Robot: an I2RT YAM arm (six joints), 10 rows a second.
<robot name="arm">
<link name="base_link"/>
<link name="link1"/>
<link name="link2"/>
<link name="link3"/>
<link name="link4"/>
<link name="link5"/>
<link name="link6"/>
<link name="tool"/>
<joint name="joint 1" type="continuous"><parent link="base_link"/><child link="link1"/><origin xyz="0 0 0.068" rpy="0 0 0"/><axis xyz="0 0 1"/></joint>
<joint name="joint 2" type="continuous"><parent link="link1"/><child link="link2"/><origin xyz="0.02 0.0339 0.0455" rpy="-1.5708 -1.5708 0"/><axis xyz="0 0 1"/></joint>
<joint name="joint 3" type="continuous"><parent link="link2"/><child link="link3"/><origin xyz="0 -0.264 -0.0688" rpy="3.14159 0 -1.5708"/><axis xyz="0 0 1"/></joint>
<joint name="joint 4" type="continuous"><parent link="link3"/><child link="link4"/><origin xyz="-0.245 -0.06 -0.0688" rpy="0 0 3.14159"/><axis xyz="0 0 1"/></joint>
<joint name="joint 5" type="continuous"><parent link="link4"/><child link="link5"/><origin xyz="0.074 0.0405 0.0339" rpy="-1.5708 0 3.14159"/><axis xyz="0 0 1"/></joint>
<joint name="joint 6" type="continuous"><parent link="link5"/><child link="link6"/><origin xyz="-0.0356 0 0.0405" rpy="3.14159 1.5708 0"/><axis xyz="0 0 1"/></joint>
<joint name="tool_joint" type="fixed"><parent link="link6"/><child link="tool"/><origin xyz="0 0 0" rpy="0 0 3.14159"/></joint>
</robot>
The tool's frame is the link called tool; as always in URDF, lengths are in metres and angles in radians. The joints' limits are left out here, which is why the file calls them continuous.
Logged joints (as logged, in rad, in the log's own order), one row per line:
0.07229, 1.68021, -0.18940, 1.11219, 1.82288, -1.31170
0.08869, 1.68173, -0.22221, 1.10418, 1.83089, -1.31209
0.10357, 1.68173, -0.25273, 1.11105, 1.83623, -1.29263
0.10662, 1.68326, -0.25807, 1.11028, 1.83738, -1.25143
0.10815, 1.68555, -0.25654, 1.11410, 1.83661, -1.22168
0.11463, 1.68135, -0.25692, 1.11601, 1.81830, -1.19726
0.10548, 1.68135, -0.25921, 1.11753, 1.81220, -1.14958
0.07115, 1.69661, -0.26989, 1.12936, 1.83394, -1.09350
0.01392, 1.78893, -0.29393, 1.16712, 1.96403, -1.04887
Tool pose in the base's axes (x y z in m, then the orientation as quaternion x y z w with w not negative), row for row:
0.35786, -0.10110, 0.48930, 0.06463, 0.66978, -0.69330, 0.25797
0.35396, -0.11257, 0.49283, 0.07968, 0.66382, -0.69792, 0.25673
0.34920, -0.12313, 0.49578, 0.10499, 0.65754, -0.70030, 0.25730
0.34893, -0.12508, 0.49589, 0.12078, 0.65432, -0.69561, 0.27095
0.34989, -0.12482, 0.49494, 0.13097, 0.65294, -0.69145, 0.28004
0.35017, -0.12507, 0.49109, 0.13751, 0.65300, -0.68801, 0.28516
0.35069, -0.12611, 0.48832, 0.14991, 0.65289, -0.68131, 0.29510
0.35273, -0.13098, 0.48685, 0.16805, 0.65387, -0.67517, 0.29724
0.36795, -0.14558, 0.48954, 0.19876, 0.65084, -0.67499, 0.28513
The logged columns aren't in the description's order. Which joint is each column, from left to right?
Columns, left to right: joint 4, joint 2, joint 1, joint 5, joint 3, joint 6.
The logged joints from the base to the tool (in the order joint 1, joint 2, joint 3, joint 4, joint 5, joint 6), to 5 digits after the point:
-0.18940, 1.68021, 1.82288, 0.07229, 1.11219, -1.31170
-0.22221, 1.68173, 1.83089, 0.08869, 1.10418, -1.31209
-0.25273, 1.68173, 1.83623, 0.10357, 1.11105, -1.29263
-0.25807, 1.68326, 1.83738, 0.10662, 1.11028, -1.25143
-0.25654, 1.68555, 1.83661, 0.10815, 1.11410, -1.22168
-0.25692, 1.68135, 1.81830, 0.11463, 1.11601, -1.19726
-0.25921, 1.68135, 1.81220, 0.10548, 1.11753, -1.14958
-0.26989, 1.69661, 1.83394, 0.07115, 1.12936, -1.09350
-0.29393, 1.78893, 1.96403, 0.01392, 1.16712, -1.04887

